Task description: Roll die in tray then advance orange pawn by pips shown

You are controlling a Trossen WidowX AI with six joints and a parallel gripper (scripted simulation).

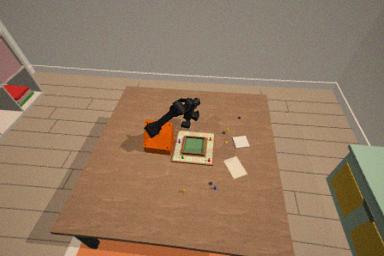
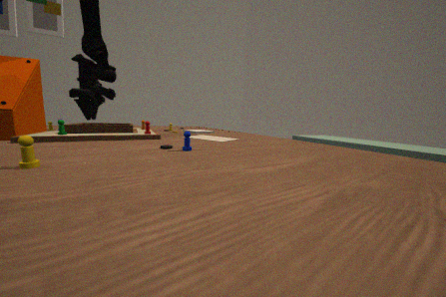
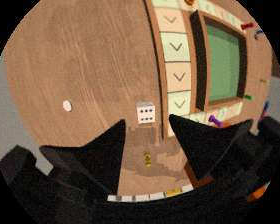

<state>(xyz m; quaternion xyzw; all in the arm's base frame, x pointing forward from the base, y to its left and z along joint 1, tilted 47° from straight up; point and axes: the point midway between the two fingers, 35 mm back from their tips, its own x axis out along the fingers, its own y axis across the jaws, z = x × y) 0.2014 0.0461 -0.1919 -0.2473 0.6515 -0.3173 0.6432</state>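
My gripper tip is now 30 mm above the white die. Round my gripper tip: orange pawn 180 mm ahead, 110 mm to the right, 10 mm below; then purple pawn 150 mm to the right, 50 mm behind, 10 mm below; then white bit 150 mm to the left, 40 mm below, 40 mm ahead.
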